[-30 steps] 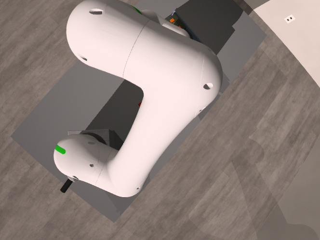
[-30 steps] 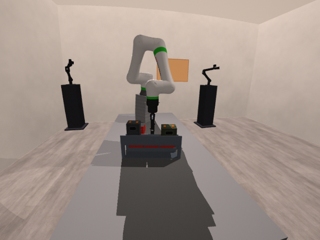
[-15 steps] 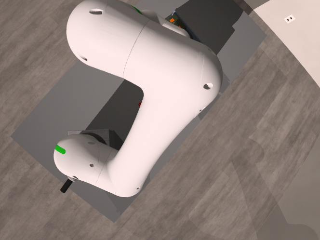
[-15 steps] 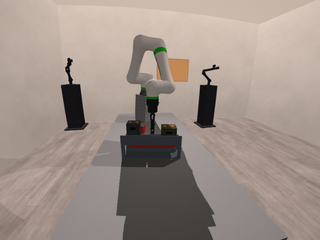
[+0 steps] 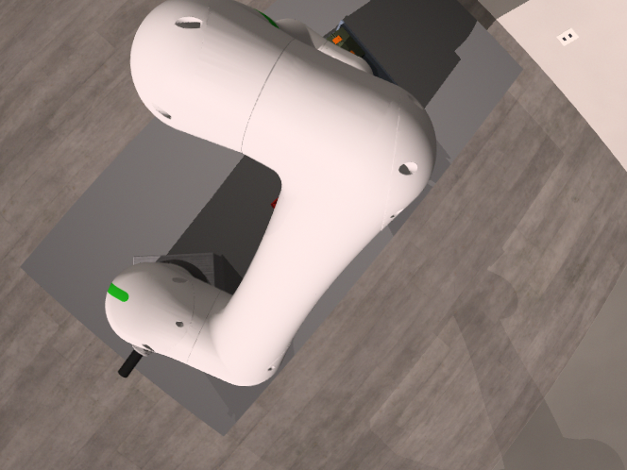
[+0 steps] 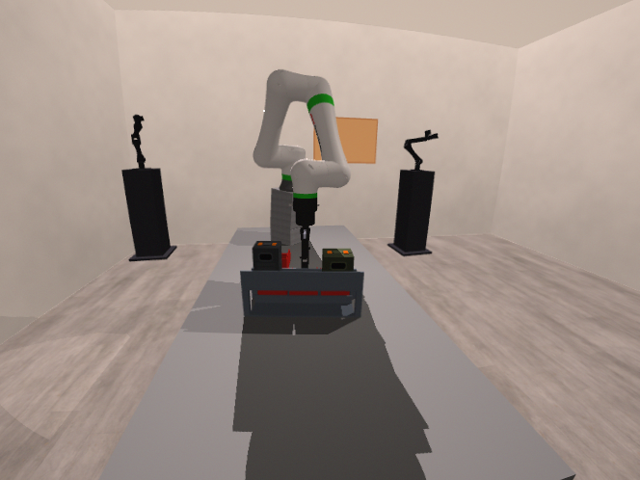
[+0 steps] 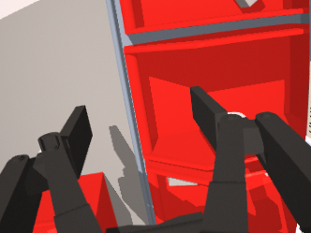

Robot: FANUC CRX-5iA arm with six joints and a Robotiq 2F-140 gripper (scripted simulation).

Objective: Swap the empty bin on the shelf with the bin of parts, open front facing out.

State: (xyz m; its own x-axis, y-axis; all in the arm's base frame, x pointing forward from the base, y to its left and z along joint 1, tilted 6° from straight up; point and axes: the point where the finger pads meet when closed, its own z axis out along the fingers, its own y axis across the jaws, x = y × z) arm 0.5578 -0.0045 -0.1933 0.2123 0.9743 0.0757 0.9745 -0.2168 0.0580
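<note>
Right now my hand is 11 cm short of the grey shelf, 2 cm to the left of it and 1 cm above it. Also, from my hand: grey disc: 12 cm behind, 9 cm to the right, 7 cm below; grey part: 13 cm ahead, 6 cm to the left, 6 cm below.
</note>
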